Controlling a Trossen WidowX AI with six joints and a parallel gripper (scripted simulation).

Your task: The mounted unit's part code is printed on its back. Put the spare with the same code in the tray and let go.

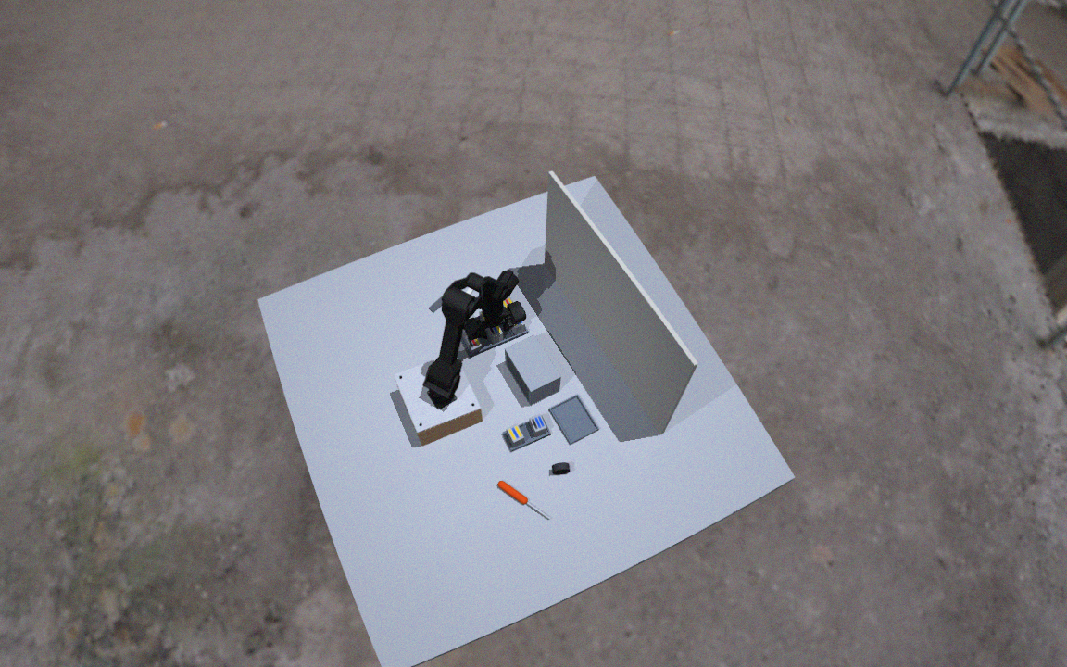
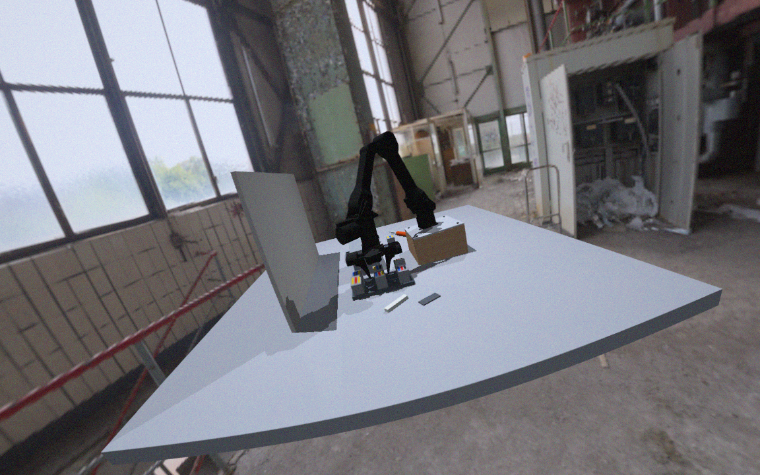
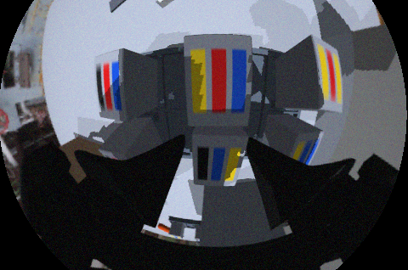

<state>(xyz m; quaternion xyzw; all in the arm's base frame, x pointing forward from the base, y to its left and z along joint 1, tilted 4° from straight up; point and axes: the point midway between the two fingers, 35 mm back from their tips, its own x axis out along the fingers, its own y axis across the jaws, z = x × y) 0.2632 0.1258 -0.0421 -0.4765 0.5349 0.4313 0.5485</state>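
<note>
Now: the grey spare 20 mm above my gripper tip. Also, from my gripper tip: tall grey block (20 mm ahead, 170 mm to the right, 30 mm above); dark-rimmed tray (40 mm ahead, 360 mm to the right, 20 mm below); white stick (180 mm to the left, 20 mm below).
</note>
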